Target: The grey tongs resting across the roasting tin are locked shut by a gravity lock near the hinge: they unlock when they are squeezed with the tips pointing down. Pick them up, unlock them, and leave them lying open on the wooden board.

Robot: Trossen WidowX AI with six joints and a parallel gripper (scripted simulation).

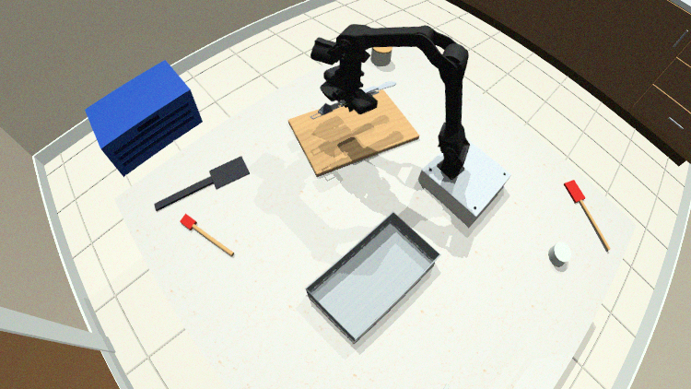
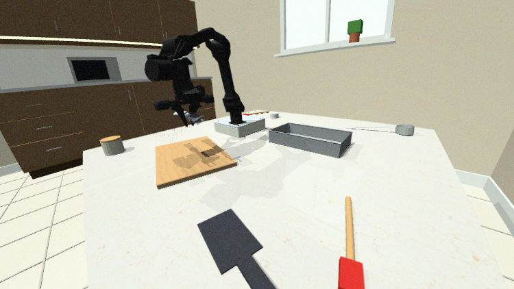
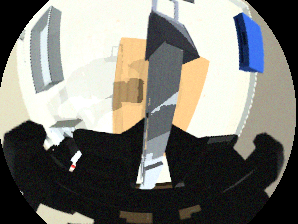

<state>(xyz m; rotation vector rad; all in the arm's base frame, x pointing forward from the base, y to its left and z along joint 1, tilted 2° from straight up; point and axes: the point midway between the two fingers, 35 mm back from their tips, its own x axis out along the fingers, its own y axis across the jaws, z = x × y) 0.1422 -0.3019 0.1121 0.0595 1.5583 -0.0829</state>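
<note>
Now: gripper tip 120 mm above the wooden board, 30 mm past it and 10 mm to the left of it. Round my gripper tip: cork-topped jar 360 mm behind, 240 mm to the right, 90 mm below; then grey roasting tin 400 mm to the left, 230 mm ahead, 100 mm below; then black spatula 450 mm ahead, 120 mm to the right, 120 mm below.
</note>
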